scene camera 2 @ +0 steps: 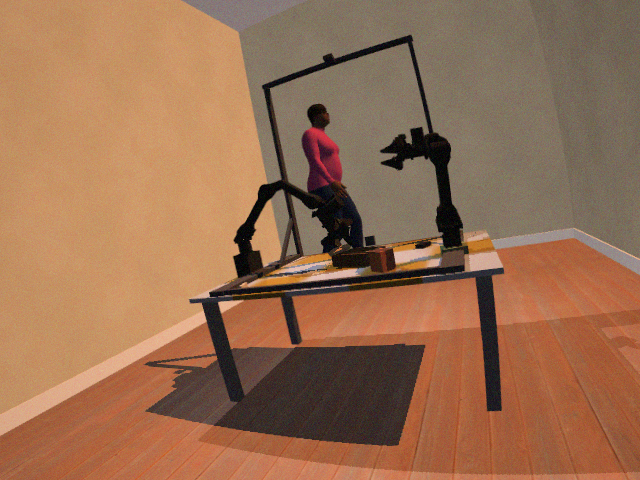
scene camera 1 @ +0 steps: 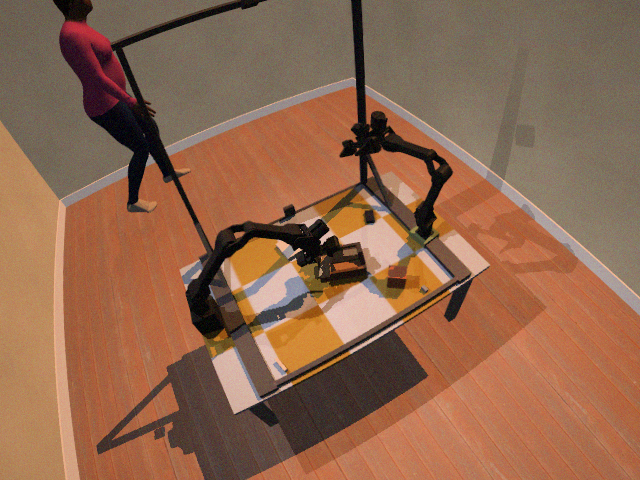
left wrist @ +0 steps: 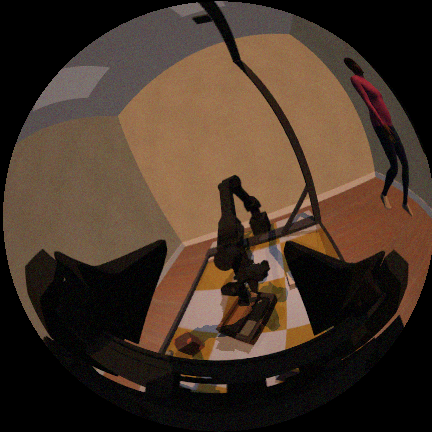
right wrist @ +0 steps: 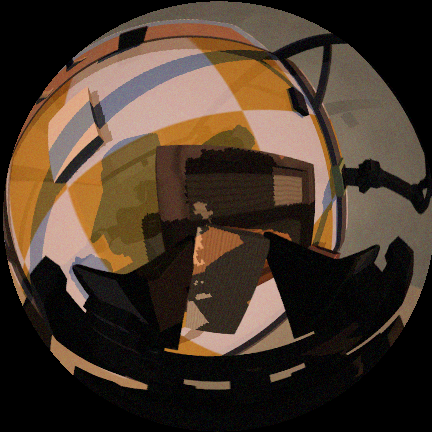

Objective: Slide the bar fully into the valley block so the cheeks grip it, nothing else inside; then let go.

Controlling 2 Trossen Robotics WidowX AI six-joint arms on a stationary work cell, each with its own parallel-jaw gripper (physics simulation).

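Where they show: left gripper, fingertip midpoint: [scene camera 2: 380, 157] [scene camera 1: 347, 155] [left wrist: 227, 247]; right gripper, fingertip midpoint: [scene camera 2: 348, 248] [scene camera 1: 327, 258] [left wrist: 251, 298] [right wrist: 229, 239]; left arm's base, origin of the base link: [scene camera 2: 453, 245] [scene camera 1: 424, 232] [right wrist: 343, 175]; right arm's base, origin of the base link: [scene camera 2: 246, 253] [scene camera 1: 201, 308] [left wrist: 257, 216].
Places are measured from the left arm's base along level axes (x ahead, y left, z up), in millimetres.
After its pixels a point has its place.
Note:
The valley block [scene camera 1: 363, 258] @(x 319, y -55, z 21 mm) [scene camera 2: 350, 257] @(x 417, y -52, z 8 mm) [right wrist: 171, 187] @(x 453, y -194, z 21 mm), a dark brown open frame with wood inside, lies mid-table. My right gripper [scene camera 1: 321, 258] @(x 441, y -145, z 35 mm) [left wrist: 251, 298] @(x 441, y -145, z 35 mm) [right wrist: 229, 239] @(x 441, y -145, z 35 mm) is shut on the wooden bar [right wrist: 222, 290] @(x 468, y -122, z 46 mm) at the block's near side in the right wrist view. The bar's upper end meets the block's near edge there; shadow and the fingers hide how deep it sits. A lit wood strip shows inside the block in scene camera 1. My left gripper [scene camera 1: 347, 139] [scene camera 2: 382, 156] @(x 234, y -244, z 402 mm) is open and empty, high above the table's far side.
A red-brown cube [scene camera 1: 397, 276] @(x 284, y 114, z 45 mm) [scene camera 2: 382, 259] @(x 260, y 142, z 17 mm) [left wrist: 189, 343] @(x 260, y 63, z 41 mm) stands beside the block. A pale flat-topped block [right wrist: 75, 130] @(x 509, y -314, z -9 mm) lies at the upper left in the right wrist view. A small dark block [scene camera 1: 369, 215] @(x 118, y -251, z -13 mm) [right wrist: 298, 101] @(x 141, y -245, z -13 mm) lies farther back. A person [scene camera 1: 93, 67] [scene camera 2: 323, 155] stands behind the table.

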